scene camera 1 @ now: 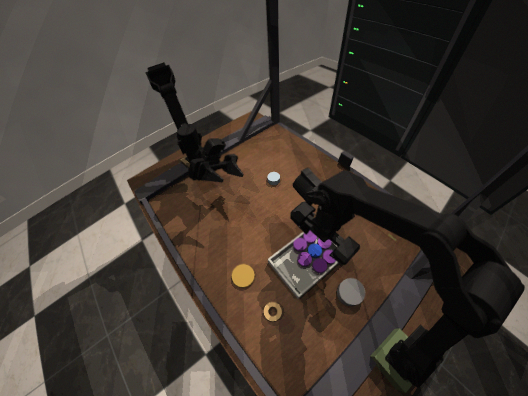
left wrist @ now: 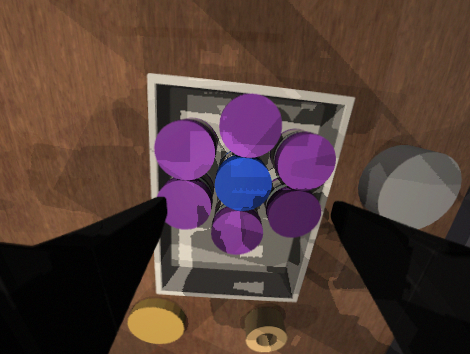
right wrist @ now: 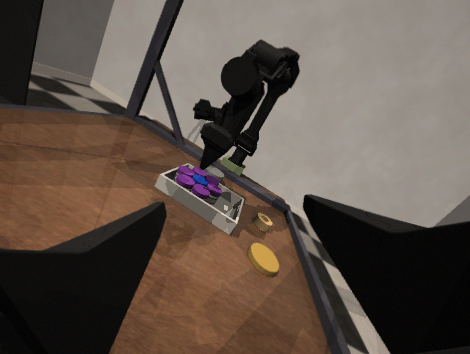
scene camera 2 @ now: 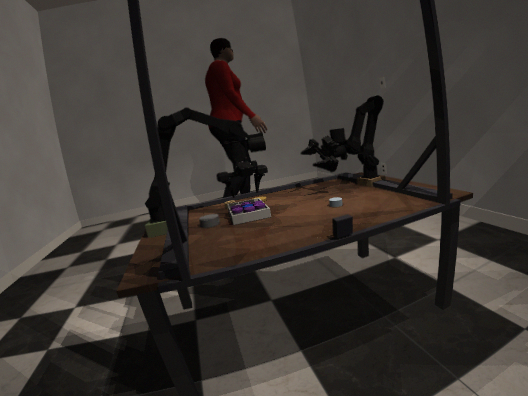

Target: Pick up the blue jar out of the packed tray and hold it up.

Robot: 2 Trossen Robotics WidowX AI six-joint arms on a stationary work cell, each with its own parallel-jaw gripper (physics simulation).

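The blue jar stands in the middle of a ring of several purple jars inside the pale tray. My left gripper is open above the tray, its fingertips on either side of the jars in the left wrist view, with nothing between them. In scene camera 2 the left gripper hangs over the tray. My right gripper is open and empty, far from the tray, over the other end of the table. The jars' lower sides are mostly hidden.
A grey cylinder stands beside the tray. A yellow disc and a tan ring lie near its other end. A pale blue cylinder stands farther off. Frame posts rise at the table's edges.
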